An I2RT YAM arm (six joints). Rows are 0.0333 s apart.
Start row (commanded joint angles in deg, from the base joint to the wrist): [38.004, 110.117, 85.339, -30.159, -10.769, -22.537]
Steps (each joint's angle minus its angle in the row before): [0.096, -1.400, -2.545, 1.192, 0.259, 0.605]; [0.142, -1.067, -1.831, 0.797, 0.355, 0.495]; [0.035, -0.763, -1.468, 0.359, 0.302, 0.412]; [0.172, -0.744, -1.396, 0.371, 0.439, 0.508]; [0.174, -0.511, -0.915, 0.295, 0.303, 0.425]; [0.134, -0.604, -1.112, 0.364, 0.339, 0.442]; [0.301, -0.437, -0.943, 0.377, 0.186, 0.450]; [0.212, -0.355, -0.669, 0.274, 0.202, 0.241]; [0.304, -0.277, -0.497, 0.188, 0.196, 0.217]
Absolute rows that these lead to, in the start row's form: [38.100, 108.717, 82.794, -28.967, -10.510, -21.932]; [38.242, 107.650, 80.963, -28.170, -10.155, -21.437]; [38.277, 106.887, 79.495, -27.811, -9.853, -21.025]; [38.449, 106.143, 78.099, -27.440, -9.414, -20.517]; [38.623, 105.632, 77.184, -27.145, -9.111, -20.092]; [38.757, 105.028, 76.072, -26.781, -8.772, -19.650]; [39.058, 104.591, 75.129, -26.404, -8.586, -19.200]; [39.270, 104.236, 74.460, -26.130, -8.384, -18.959]; [39.574, 103.959, 73.963, -25.942, -8.188, -18.742]
